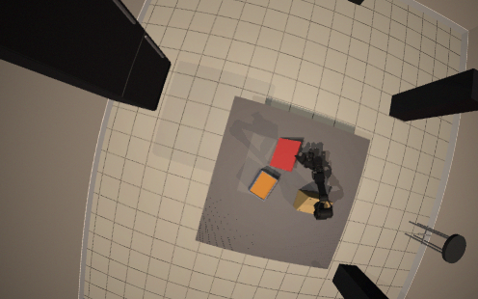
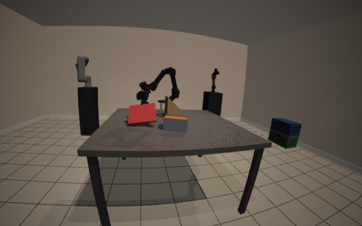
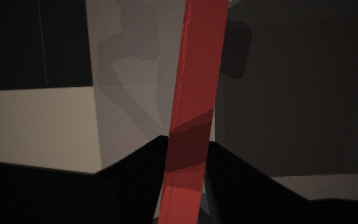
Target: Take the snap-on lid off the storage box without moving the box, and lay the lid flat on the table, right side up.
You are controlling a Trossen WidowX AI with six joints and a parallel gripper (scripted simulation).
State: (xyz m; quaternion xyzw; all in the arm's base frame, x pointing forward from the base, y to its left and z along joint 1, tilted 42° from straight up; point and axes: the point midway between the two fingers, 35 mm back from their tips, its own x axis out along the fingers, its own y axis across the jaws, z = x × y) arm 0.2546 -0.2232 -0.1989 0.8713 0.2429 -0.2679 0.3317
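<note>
My gripper tip is 60 mm short of the red lid and 50 mm above it. From my gripper tip the other things lie so: storage box (280 mm to the left, 160 mm ahead, 110 mm below).
</note>
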